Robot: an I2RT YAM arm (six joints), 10 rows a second.
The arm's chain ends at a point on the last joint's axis. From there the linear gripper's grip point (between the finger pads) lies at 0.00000 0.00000 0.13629 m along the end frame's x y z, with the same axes.
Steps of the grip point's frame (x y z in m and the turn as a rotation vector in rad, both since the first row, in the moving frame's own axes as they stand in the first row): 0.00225, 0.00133, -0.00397, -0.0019, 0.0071, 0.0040; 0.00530, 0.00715, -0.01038, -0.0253, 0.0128, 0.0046; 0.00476, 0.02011, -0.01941, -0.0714, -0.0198, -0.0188; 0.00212, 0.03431, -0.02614, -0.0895, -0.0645, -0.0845; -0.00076, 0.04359, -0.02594, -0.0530, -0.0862, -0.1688; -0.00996, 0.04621, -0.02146, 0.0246, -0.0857, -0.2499; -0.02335, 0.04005, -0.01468, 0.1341, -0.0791, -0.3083; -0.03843, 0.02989, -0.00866, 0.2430, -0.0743, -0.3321; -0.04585, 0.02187, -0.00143, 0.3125, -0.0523, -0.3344
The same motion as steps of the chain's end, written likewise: 0.00128, 0.00107, -0.00397, -0.0019, 0.0071, 0.0040; 0.00356, 0.00370, -0.01033, -0.0253, 0.0128, 0.0046; 0.00736, 0.01036, -0.01904, -0.0714, -0.0198, -0.0188; 0.01037, 0.02178, -0.02531, -0.0895, -0.0645, -0.0845; 0.01030, 0.03542, -0.02524, -0.0530, -0.0862, -0.1688; 0.00200, 0.04807, -0.02092, 0.0246, -0.0857, -0.2499; -0.00999, 0.05632, -0.01304, 0.1341, -0.0791, -0.3083; -0.02318, 0.06039, -0.00432, 0.2430, -0.0743, -0.3321; -0.03198, 0.06180, 0.00529, 0.3125, -0.0523, -0.3344
